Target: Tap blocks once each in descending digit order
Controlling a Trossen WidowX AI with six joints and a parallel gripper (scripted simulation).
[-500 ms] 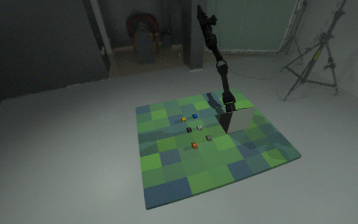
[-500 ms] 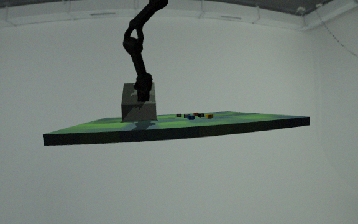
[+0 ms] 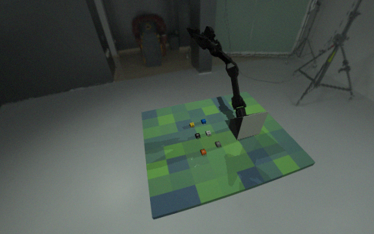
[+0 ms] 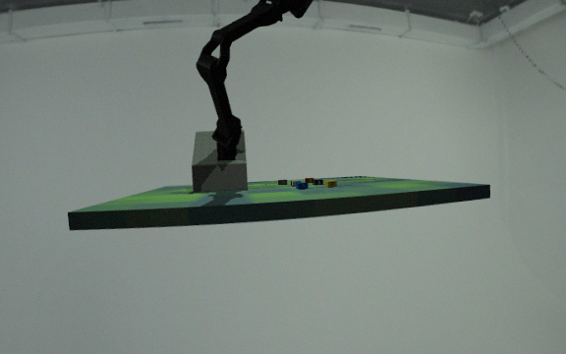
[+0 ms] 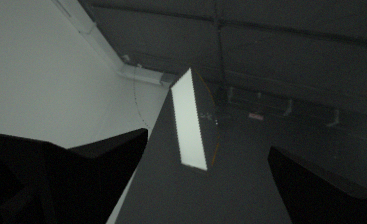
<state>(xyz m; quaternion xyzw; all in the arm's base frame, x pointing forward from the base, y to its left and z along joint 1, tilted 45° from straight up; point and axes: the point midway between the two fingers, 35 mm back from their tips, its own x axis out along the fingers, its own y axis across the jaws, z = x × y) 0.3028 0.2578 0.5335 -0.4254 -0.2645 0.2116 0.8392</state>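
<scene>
Right now the orange block is 1 cm ahead of my gripper tip, 33 cm to the left of it and 69 cm below it. Also, from my gripper tip: blue block (9 cm behind, 4 cm to the left, 69 cm below); then yellow block (1 cm ahead, 5 cm to the left, 69 cm below); then black block (18 cm to the left, 69 cm below).
</scene>
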